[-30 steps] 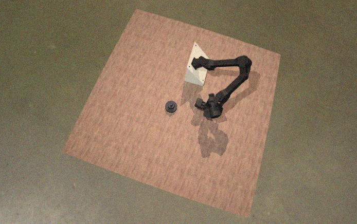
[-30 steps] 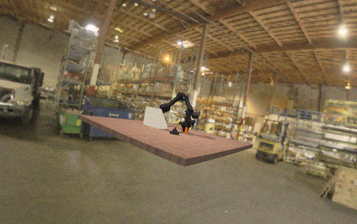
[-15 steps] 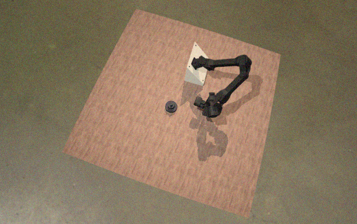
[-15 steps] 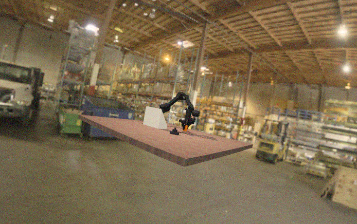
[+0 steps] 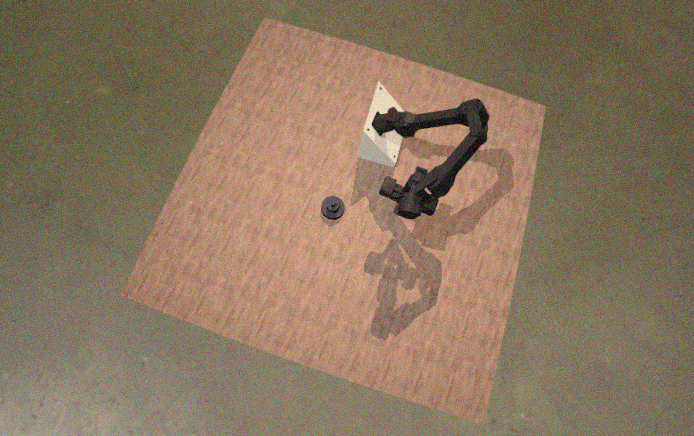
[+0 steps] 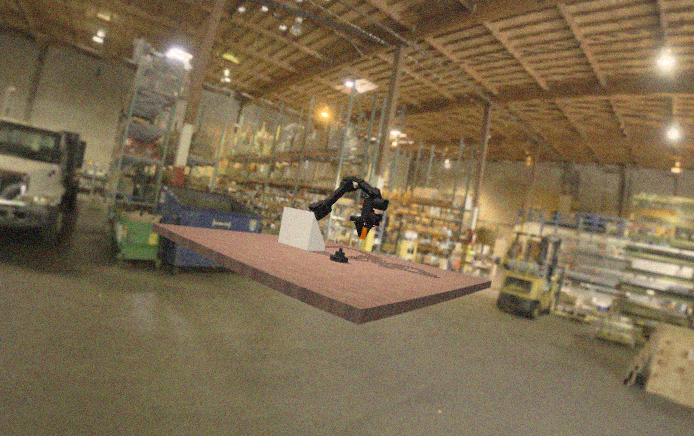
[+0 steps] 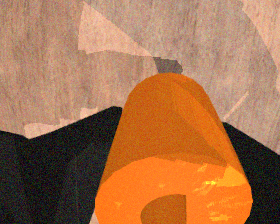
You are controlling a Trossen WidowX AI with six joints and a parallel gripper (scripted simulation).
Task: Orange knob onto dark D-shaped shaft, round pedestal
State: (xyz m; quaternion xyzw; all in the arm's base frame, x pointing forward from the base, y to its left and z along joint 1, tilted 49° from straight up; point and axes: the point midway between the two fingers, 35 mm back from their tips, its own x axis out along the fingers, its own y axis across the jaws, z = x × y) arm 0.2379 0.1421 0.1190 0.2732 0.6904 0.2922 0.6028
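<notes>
Now: the dark D-shaped shaft 70 mm ahead of my gripper tip, 230 mm to the right of it and 80 mm below it. The rest, counted from my gripper tip: orange knob: 20 mm above.
</notes>
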